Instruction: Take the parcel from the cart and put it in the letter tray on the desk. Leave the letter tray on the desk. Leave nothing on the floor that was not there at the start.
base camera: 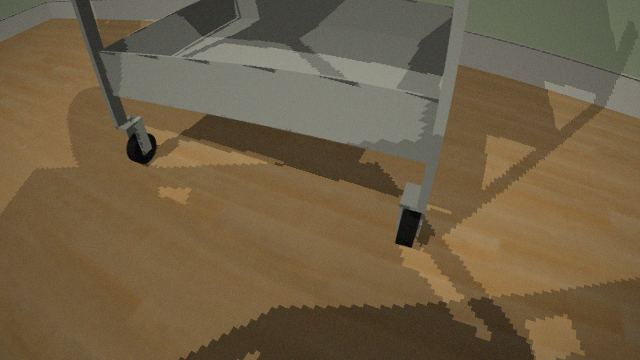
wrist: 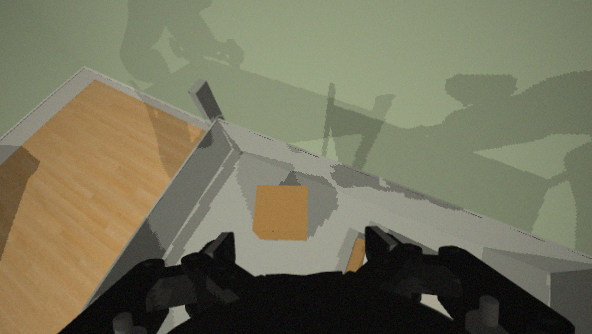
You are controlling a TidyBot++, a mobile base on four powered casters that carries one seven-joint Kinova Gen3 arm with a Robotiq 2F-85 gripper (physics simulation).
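Places are measured from the arm's base along level axes (x right, y ahead, z up), in centimetres.
Pixels of known places: gripper, fingertip midpoint: (wrist: 300, 243).
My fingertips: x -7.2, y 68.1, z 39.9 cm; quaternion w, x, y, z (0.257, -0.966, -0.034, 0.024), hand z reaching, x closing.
Ahead of a thing's pixels: the offset from my fingertips to its top centre. "*": to the spot under its first point. Level surfaces: height alone.
The parcel, a small orange-brown box {dx -2.4, dy +5.0, dz -8.3 cm} (wrist: 281, 213), stands on the floor of the cart's upper tray, near its back left corner in the wrist view. The grey cart (base camera: 280, 107) (wrist: 182, 195) has raised walls round its trays; in the base view its lower part and casters show. My gripper (wrist: 300, 243) is open, with nothing between its fingers. Its fingertips are apart from the parcel, which appears just beyond and between them, nearer the left finger. The exact height gap cannot be told. The desk and the letter tray do not show in either view.
Part of a brown-edged object {* dx +6.0, dy +0.8, dz -12.3 cm} (wrist: 356, 256) lies in the cart beside the right finger, mostly hidden by the gripper. A green wall (wrist: 300, 65) stands close behind the cart. Cart casters (base camera: 141, 148) (base camera: 409, 228) stand on the wooden floor {dz -79.6 cm} (base camera: 225, 260).
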